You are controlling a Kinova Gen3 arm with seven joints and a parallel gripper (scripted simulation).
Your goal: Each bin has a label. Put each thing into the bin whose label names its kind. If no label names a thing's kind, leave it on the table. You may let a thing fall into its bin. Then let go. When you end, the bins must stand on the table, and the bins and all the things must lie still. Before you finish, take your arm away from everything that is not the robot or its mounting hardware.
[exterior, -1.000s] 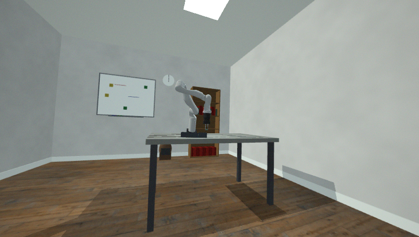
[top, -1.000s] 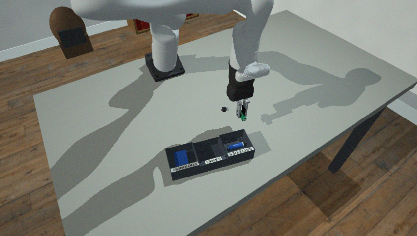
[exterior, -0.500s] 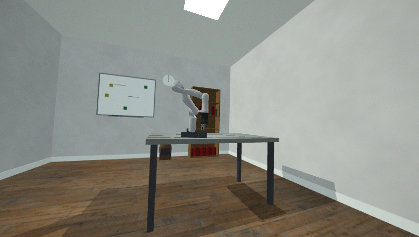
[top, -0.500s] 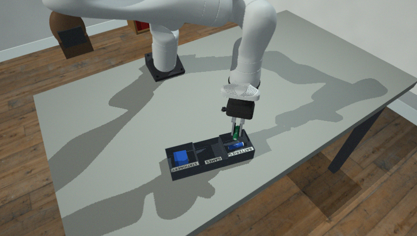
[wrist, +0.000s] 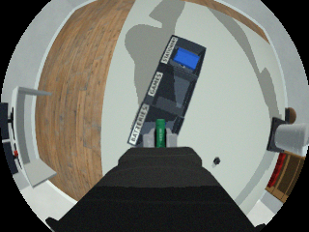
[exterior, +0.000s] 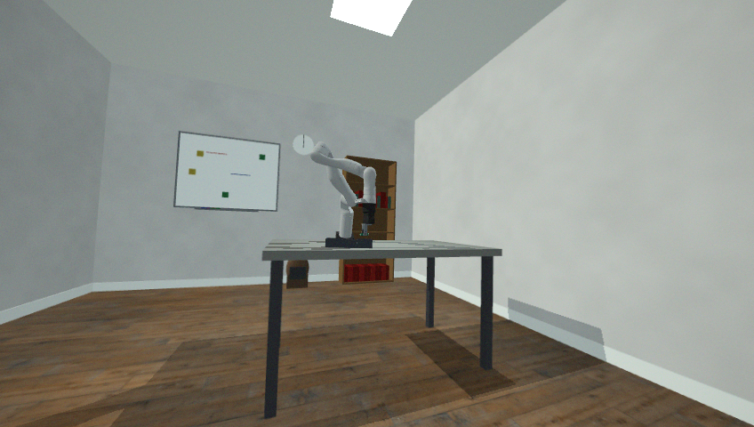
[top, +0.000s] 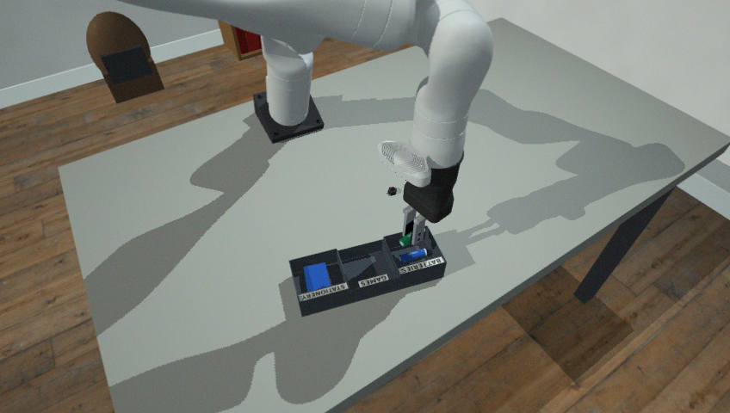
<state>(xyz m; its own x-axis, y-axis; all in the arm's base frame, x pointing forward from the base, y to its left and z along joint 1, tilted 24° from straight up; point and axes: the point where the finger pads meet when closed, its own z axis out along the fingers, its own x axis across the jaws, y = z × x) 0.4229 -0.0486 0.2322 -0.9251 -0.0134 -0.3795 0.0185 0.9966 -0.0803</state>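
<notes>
My gripper is now 7 cm above the blue battery. The rest, counted from my hand: green battery (1 cm below); blue block (7 cm behind, 16 cm to the right, 6 cm below); small white thing (6 cm behind, 15 cm to the right, 7 cm below).
</notes>
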